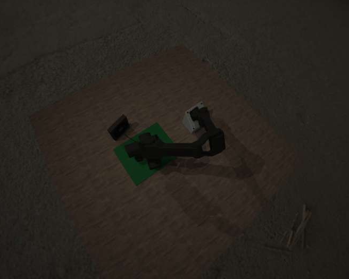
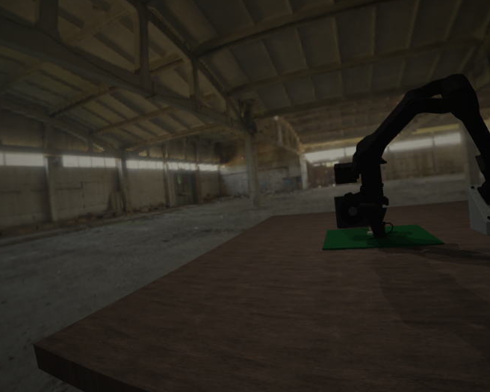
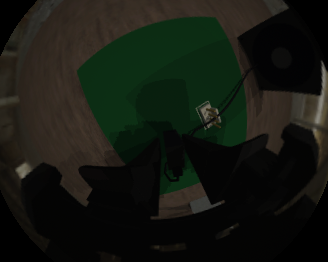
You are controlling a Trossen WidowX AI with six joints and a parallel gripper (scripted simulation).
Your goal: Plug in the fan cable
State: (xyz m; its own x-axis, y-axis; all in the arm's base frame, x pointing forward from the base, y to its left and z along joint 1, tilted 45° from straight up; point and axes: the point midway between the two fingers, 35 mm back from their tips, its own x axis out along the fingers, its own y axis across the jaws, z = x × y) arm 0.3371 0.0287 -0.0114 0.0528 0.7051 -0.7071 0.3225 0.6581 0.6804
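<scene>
Right now the green board is 3 cm to the right of my gripper tip and 3 cm below it. Round my gripper tip: black plug: 1 cm behind, 1 cm above; black fan: 21 cm to the right, 4 cm ahead, 4 cm above; pale four-pin fan header: 6 cm to the right, 2 cm below.
</scene>
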